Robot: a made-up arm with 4 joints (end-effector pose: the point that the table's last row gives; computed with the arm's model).
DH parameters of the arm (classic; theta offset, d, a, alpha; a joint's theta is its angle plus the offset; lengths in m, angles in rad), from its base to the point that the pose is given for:
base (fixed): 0 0.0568 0 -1.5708
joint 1: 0 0.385 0.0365 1.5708
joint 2: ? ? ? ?
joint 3: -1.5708 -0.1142 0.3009 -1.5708
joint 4: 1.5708 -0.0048 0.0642 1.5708
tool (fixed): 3.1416 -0.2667 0 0
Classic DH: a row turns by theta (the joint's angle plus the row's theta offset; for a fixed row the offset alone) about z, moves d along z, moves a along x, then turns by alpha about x.
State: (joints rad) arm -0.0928 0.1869 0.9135 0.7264
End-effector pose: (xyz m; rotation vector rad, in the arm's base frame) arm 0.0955 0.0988 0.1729 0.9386 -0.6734 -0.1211
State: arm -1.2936 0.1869 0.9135 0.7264
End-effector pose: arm -0.0737 0.0988 0.1878 0.9586 -1.7693 0.4894
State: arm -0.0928 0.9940 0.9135 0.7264
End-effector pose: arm 0.2800 0.2372 0.1901 1.0732 -0.2595 0.6115
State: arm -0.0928 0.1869 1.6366 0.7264
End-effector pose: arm 0.1019 0.0837 0.1345 1.6133 -0.4735 -0.3765
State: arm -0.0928 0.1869 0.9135 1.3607
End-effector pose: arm 0.2223 0.0246 0.2606 0.9003 -1.2564 -0.4299
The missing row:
joint 2: -1.5708 0.067 0.2504 -1.5708
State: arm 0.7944 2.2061 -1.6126 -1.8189
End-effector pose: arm 0.1054 -0.0077 0.0127 -1.3047 0.2960 0.8432
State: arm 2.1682 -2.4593 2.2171 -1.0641
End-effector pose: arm -0.0863 0.9613 0.0477 0.0732 0.3965 -1.0901
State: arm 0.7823 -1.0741 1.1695 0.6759
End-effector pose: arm -0.0936 0.2412 0.2795 0.1530 -0.5370 -1.3961
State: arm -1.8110 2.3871 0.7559 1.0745
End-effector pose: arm -0.1978 0.6851 0.2095 -0.4696 -0.7538 2.1794
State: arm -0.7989 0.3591 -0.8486 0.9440
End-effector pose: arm 0.0217 0.2410 0.2576 -0.9399 -1.7579 0.4594
